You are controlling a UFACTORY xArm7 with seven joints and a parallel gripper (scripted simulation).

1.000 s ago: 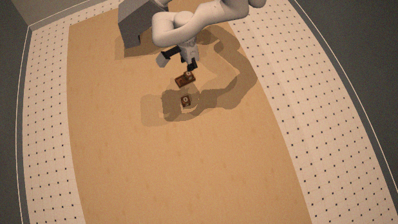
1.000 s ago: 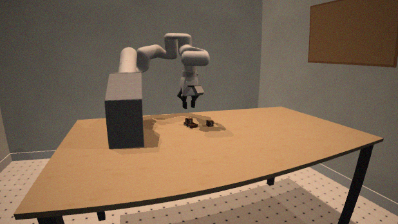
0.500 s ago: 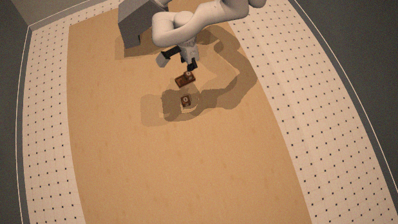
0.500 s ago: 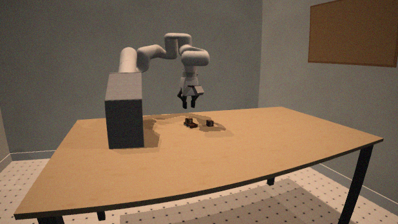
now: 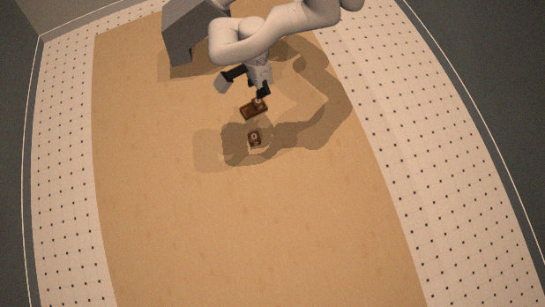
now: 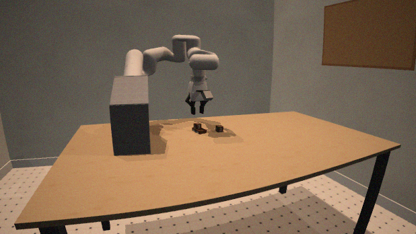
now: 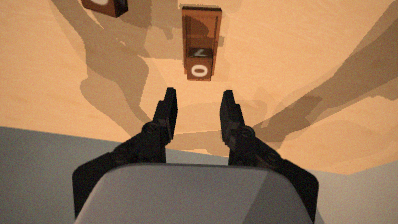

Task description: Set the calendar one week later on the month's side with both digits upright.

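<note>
The brown tray is 100 mm below my hand and 20 mm to the right of it.
</note>
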